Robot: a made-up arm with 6 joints. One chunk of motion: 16 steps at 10 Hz.
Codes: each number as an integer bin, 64 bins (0 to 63) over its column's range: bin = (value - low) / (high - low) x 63, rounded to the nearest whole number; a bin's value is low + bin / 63 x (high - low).
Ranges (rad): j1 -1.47..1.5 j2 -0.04..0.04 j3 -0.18..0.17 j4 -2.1..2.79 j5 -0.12..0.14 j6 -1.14..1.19
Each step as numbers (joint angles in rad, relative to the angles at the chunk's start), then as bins.
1 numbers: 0.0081 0.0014 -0.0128 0.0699 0.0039 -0.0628
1 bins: 31 33 30 28 30 29
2 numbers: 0.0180 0.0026 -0.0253 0.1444 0.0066 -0.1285
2 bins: 32 34 28 29 31 27
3 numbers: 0.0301 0.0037 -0.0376 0.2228 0.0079 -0.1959
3 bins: 32 34 26 30 31 26
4 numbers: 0.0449 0.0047 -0.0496 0.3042 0.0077 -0.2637
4 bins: 32 35 23 31 31 24
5 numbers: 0.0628 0.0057 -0.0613 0.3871 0.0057 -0.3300
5 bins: 33 36 21 32 30 22
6 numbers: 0.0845 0.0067 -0.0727 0.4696 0.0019 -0.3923
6 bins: 33 37 19 33 30 20
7 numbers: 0.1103 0.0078 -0.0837 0.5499 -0.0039 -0.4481
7 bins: 34 38 17 34 28 19
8 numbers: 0.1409 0.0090 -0.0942 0.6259 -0.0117 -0.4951
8 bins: 34 39 15 35 26 17
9 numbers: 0.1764 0.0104 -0.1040 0.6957 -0.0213 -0.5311
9 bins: 35 40 14 36 24 16
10 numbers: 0.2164 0.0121 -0.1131 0.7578 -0.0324 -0.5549
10 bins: 36 41 12 37 21 16
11 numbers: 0.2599 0.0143 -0.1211 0.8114 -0.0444 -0.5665
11 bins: 37 43 11 38 18 16
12 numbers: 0.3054 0.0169 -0.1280 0.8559 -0.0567 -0.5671
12 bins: 38 45 9 38 15 15
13 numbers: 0.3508 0.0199 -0.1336 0.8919 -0.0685 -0.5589
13 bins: 39 47 8 39 12 16
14 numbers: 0.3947 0.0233 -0.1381 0.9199 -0.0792 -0.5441
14 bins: 40 50 8 39 10 16
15 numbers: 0.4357 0.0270 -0.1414 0.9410 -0.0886 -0.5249
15 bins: 40 53 7 39 8 17
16 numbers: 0.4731 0.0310 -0.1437 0.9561 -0.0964 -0.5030
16 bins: 41 56 7 39 6 17
